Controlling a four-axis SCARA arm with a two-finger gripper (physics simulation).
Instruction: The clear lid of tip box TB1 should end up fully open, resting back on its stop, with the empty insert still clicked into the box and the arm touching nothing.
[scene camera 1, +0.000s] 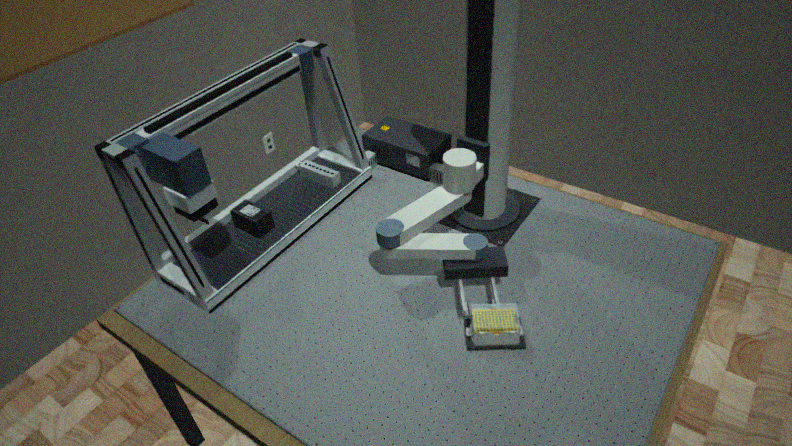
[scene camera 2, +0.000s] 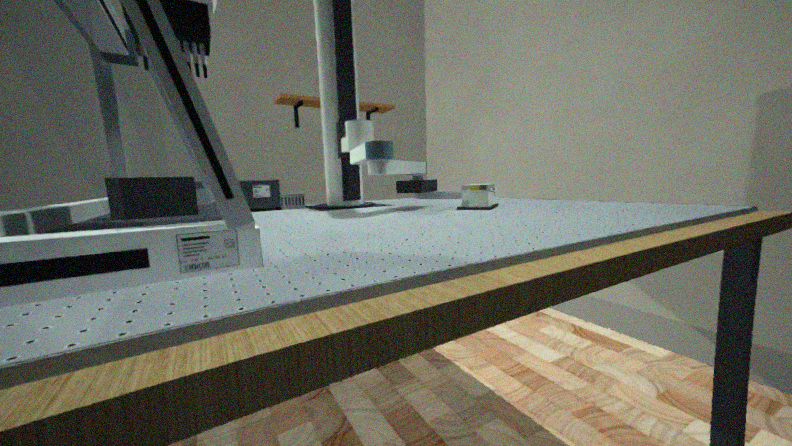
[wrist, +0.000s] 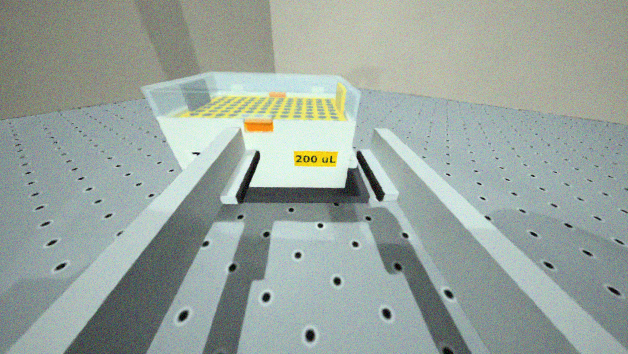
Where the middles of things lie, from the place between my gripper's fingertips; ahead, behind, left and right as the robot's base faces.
Now: the clear lid (scene camera 1: 489, 318) 5 cm to the left of my hand, 2 cm ahead of it and 2 cm above it. Also, from my hand: tip box TB1 (scene camera 1: 474, 341) (5 cm to the left, 2 cm ahead, 1 cm below); dark control box (scene camera 1: 402, 137) (64 cm to the right, 58 cm behind, 1 cm above).
